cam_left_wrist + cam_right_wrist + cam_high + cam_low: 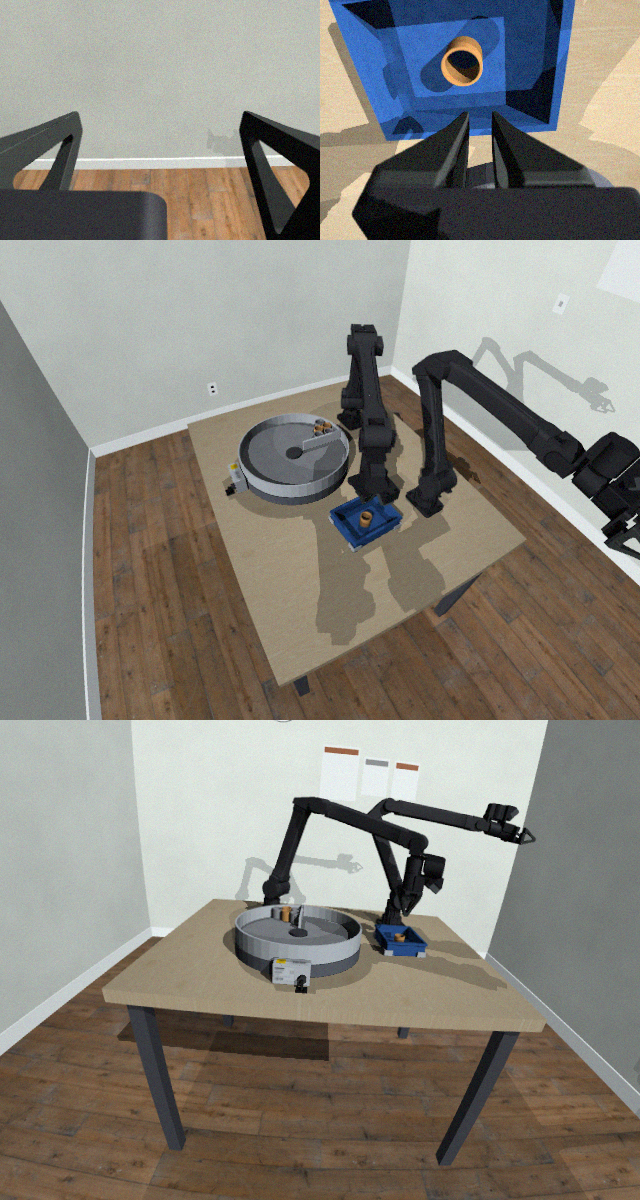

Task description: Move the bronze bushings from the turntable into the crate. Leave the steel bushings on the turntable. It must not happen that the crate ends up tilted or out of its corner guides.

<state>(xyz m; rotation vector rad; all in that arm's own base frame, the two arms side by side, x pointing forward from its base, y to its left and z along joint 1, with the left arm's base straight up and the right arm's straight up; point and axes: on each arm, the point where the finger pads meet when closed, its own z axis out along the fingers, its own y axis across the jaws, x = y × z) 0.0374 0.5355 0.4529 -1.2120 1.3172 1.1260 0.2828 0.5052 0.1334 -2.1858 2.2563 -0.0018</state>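
Right now my right hand is 110 mm above the blue crate and 20 mm past it.
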